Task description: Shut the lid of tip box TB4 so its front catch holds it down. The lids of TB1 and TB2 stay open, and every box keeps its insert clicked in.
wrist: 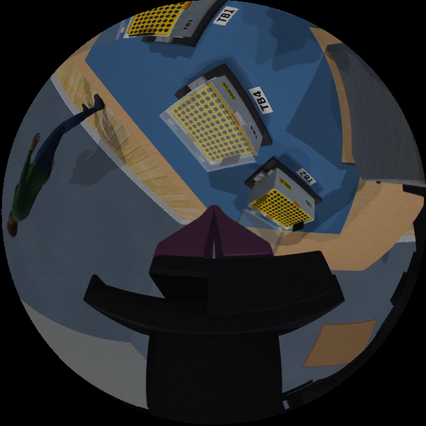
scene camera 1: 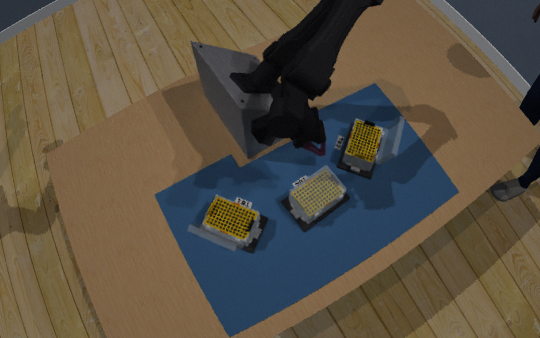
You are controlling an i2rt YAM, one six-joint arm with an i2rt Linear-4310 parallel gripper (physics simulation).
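Places are measured from the arm's base along level axes (x ahead, y right, z down), in centimetres.
Pixels of known places: gripper, fingertip midpoint: point(scene camera 1: 322, 154); arm's base at its link origin: point(scene camera 1: 258, 84).
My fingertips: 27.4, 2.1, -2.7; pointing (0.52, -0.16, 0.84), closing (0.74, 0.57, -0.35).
Note:
For each thing: its top centre in the pictures, then the offset to it from my fingertips, as dx, dy, dz. Level surfaces: height alone.
- Tip box TB4 at its top centre: point(scene camera 1: 315, 186) +2.3, +3.2, +9.7
- TB1 at its top centre: point(scene camera 1: 229, 216) -4.9, +24.6, +10.0
- TB2 at its top centre: point(scene camera 1: 365, 137) +0.4, -17.1, +10.0
- blue mat at its surface level: dz +17.4
- wooden table at its surface level: dz +17.7
Tip box TB4 point(scene camera 1: 318, 195) point(wrist: 215, 122) stands in the middle of the blue mat with its clear lid lying over the yellow insert. Whether its front catch holds the lid is too small to tell. TB1 point(scene camera 1: 231, 218) point(wrist: 157, 21) stands at the left in the scene view, its clear lid point(scene camera 1: 212, 238) swung open. TB2 point(scene camera 1: 364, 142) point(wrist: 281, 205) stands at the right, its clear lid point(scene camera 1: 395, 137) point(wrist: 262, 225) also open. Both yellow inserts sit in their boxes. My gripper point(scene camera 1: 320, 151) point(wrist: 213, 211) is shut and empty, above the mat between TB4 and the base block, apart from the boxes.
The grey base block point(scene camera 1: 220, 90) point(wrist: 390, 115) stands at the mat's back edge. The blue mat point(scene camera 1: 280, 270) point(wrist: 140, 75) lies on the wooden table point(scene camera 1: 110, 210). Name tags lie beside the boxes. A person point(wrist: 30, 180) stands beyond the table.

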